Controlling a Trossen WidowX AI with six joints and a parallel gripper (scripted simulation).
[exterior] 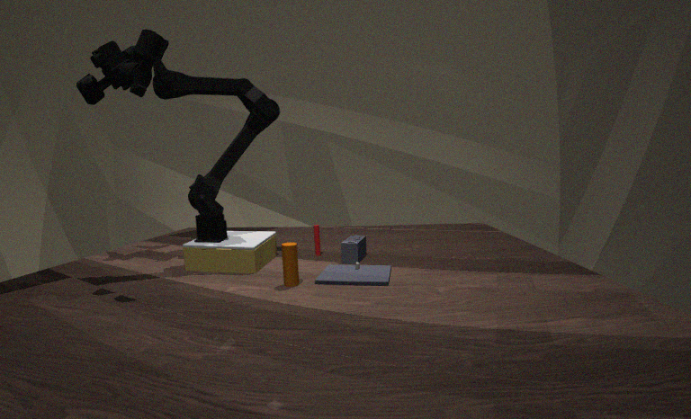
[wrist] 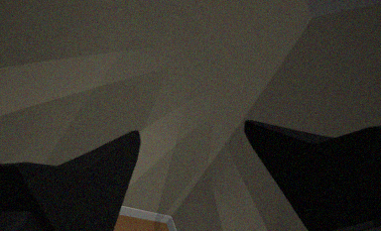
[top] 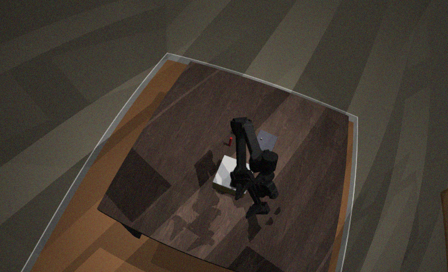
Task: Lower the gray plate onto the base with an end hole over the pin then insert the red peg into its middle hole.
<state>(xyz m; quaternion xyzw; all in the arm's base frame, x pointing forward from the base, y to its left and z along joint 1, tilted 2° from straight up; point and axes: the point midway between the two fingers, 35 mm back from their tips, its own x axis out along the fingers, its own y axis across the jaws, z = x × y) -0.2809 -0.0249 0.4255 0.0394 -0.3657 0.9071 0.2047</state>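
The gray plate is 65 cm ahead of my gripper tip, 7 cm to the left of it and 46 cm below it. The rest, counted from my gripper tip: red peg: 56 cm ahead, 12 cm to the left, 46 cm below; then orange cylinder: 52 cm ahead, 13 cm to the right, 46 cm below; then dark base: 65 cm ahead, 6 cm to the right, 49 cm below.
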